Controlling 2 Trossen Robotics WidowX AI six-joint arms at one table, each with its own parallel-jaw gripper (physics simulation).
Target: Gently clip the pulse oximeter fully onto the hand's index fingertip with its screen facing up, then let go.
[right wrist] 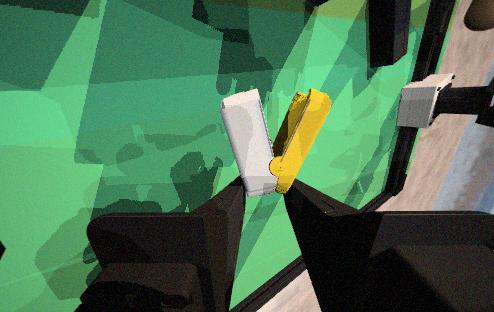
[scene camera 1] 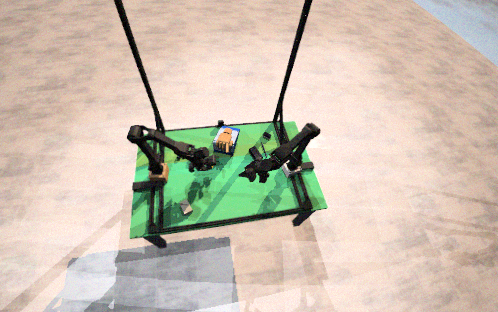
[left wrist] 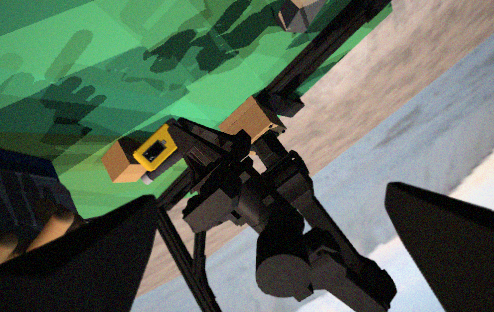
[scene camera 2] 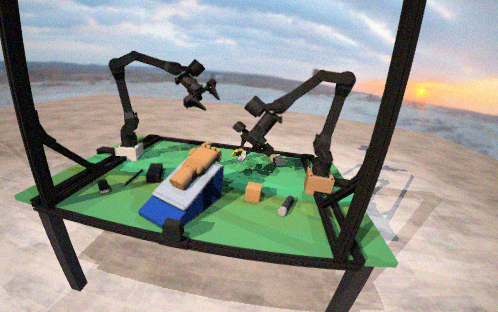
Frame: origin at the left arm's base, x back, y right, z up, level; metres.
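Seen in the pictures: left gripper, fingertip midpoint: (scene camera 1: 241, 171) (left wrist: 271, 200) (scene camera 2: 212, 104); right gripper, fingertip midpoint: (right wrist: 263, 181) (scene camera 1: 210, 169) (left wrist: 173, 122) (scene camera 2: 241, 153); left arm's base, origin of the base link: (right wrist: 440, 100) (scene camera 1: 292, 165) (scene camera 2: 129, 144); right arm's base, origin of the base link: (scene camera 1: 157, 170) (left wrist: 263, 140) (scene camera 2: 320, 173).
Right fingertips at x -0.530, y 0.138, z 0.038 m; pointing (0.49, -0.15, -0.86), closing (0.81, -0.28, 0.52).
Pixels of each thing's middle, then the offset from my right fingertips to it. "spot": a spot on its surface instead.
- pulse oximeter, body centre: (right wrist: 261, 137) (left wrist: 161, 143) (scene camera 2: 240, 155) dx +0.005, dy +0.032, dz +0.005 m
- blue support, surface spot: (scene camera 2: 204, 194) spot: dx +0.131, dy +0.262, dz -0.040 m
- orange block, body centre: (left wrist: 126, 161) (scene camera 2: 253, 192) dx -0.035, dy +0.186, dz -0.072 m
- grey cylinder, body centre: (left wrist: 162, 165) (scene camera 2: 286, 205) dx -0.141, dy +0.246, dz -0.084 m
- black block, body centre: (right wrist: 389, 25) (scene camera 2: 154, 172) (scene camera 1: 255, 154) dx +0.347, dy +0.054, dz -0.080 m
- pen, body centre: (scene camera 2: 133, 177) dx +0.427, dy +0.081, dz -0.092 m
- small dark object, body centre: (scene camera 2: 103, 186) dx +0.498, dy +0.182, dz -0.081 m
- grey box, body centre: (left wrist: 303, 3) (scene camera 2: 277, 159) (scene camera 1: 186, 207) dx -0.207, dy -0.155, dz -0.082 m
The pulse oximeter (scene camera 2: 238, 152) (left wrist: 155, 149) (right wrist: 300, 142) has a yellow half with a dark screen and a white half. Its open jaws form a V pointing away from my right fingers. The screen faces the left wrist camera. My right gripper (scene camera 1: 209, 163) (scene camera 2: 246, 150) (right wrist: 263, 181) is shut on the hinge end and holds it above the table, apart from the hand. The tan hand (scene camera 1: 226, 137) (scene camera 2: 196, 164) (left wrist: 52, 228) lies on a sloped support. The index fingertip is too small to single out. My left gripper (scene camera 1: 253, 178) (scene camera 2: 210, 102) is open and empty, high up.
The blue support (scene camera 2: 204, 194) has a pale top. An orange block (scene camera 2: 253, 192) (left wrist: 119, 162) and grey cylinder (scene camera 2: 285, 205) lie on one side; a black block (scene camera 2: 154, 172), pen (scene camera 2: 133, 177) and small dark object (scene camera 2: 103, 187) on the other. A grey box (scene camera 1: 186, 207) (scene camera 2: 278, 160) lies farther off.
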